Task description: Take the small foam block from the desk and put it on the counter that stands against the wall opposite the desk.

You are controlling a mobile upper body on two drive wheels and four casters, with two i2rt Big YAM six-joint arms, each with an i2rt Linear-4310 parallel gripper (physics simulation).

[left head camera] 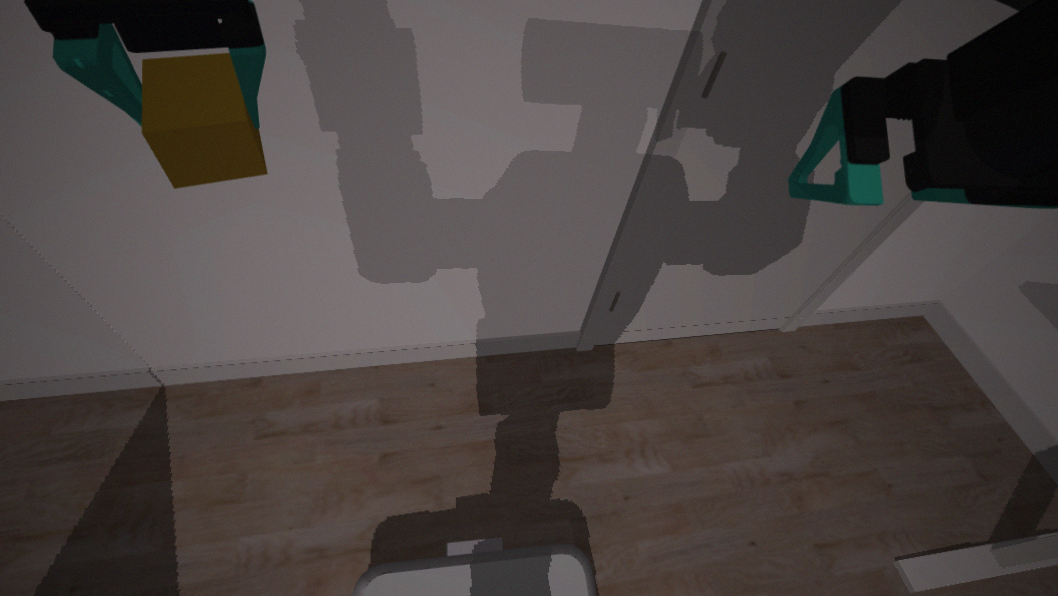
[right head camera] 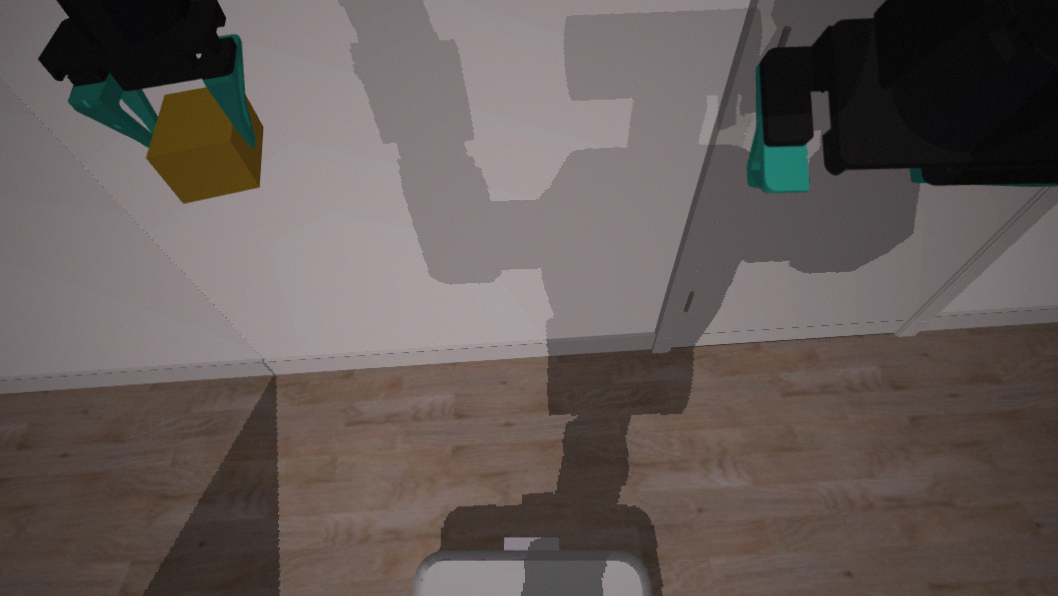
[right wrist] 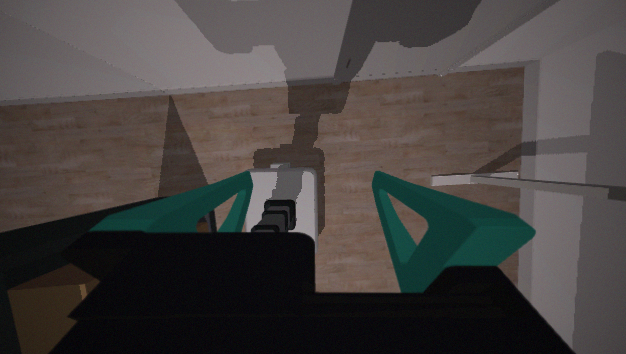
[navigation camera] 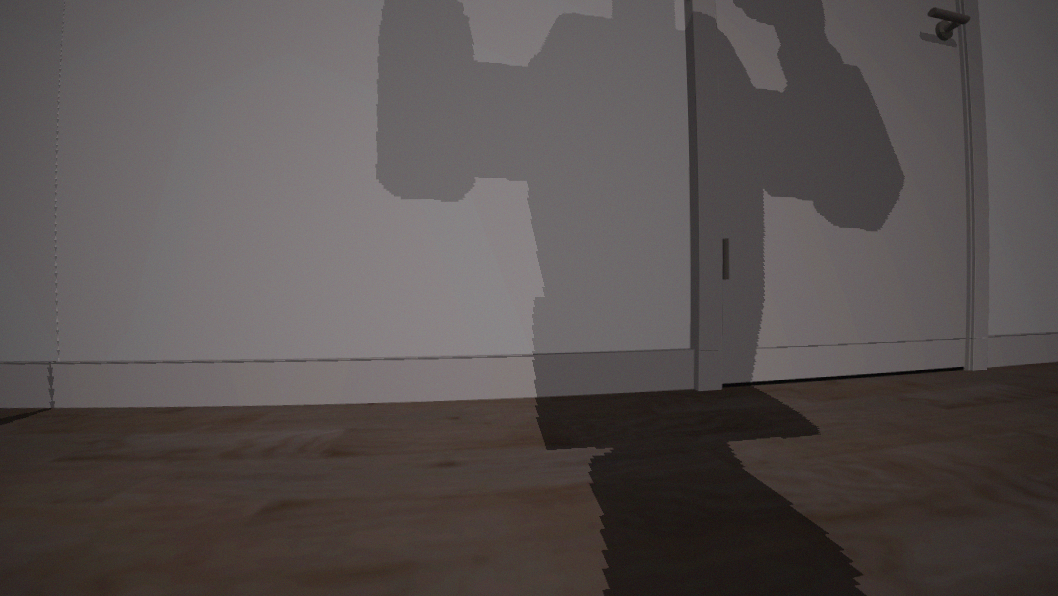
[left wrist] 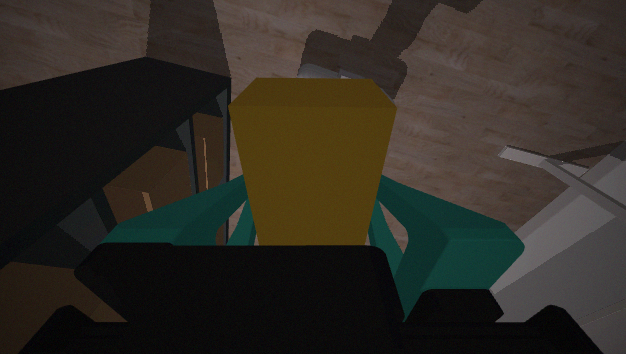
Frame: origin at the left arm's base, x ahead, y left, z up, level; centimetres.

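Seen in the pictures: left gripper, between the fingertips: (left head camera: 209,129) (right head camera: 214,151) (left wrist: 312,176); right gripper, between the fingertips: (left head camera: 852,189) (right head camera: 830,173) (right wrist: 312,177).
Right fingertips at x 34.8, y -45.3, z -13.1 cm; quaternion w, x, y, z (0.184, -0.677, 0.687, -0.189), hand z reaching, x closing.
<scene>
A point is followed by its place in that frame.
The small foam block, dark yellow (left head camera: 196,92) {x 44.9, y -0.1, z -14.2 cm} (right head camera: 207,166) {x 41.1, y -1.5, z -15.9 cm} (left wrist: 312,160) {x 47.5, y 0.9, z -14.2 cm}, is held in the air between the teal fingers of my left gripper (left head camera: 199,124) {x 44.7, y 0.1, z -17.1 cm} (right head camera: 201,144) {x 44.7, y 0.1, z -17.1 cm} (left wrist: 312,176) {x 44.7, y 0.1, z -17.1 cm}, which is shut on it. The block sticks out past the fingertips. My right gripper (right wrist: 312,177) {x 34.8, y -45.3, z -13.1 cm} is open and empty; its fingers stand wide apart above the floor and my base. A dark piece of furniture (left wrist: 75,140) {x 10.7, y 52.3, z -55.8 cm} (right wrist: 75,217) {x 9.0, y 79.4, z -88.0 cm} stands at the left in both wrist views; I cannot tell whether it is the desk or the counter.
Brown boxes (left wrist: 145,170) {x -8.4, y 47.4, z -71.1 cm} (right wrist: 40,312) {x -18.7, y 57.7, z -60.6 cm} show beside the dark furniture. A white wall (left head camera: 259,296) {x 95.0, y 30.4, z -102.3 cm} (right head camera: 370,310) {x 95.3, y 25.3, z -109.6 cm} (navigation camera: 222,222) {x 94.7, y 34.7, z -105.0 cm} with a door (navigation camera: 851,296) {x 101.3, y -105.3, z -120.5 cm} stands ahead. A thin pale foot (right wrist: 450,179) (left wrist: 522,156) is on the floor at the right. My white base (left head camera: 414,581) {x 27.7, y -9.3, z -115.0 cm} (right wrist: 307,192) {x 15.3, y -41.7, z -115.0 cm} shows below.
</scene>
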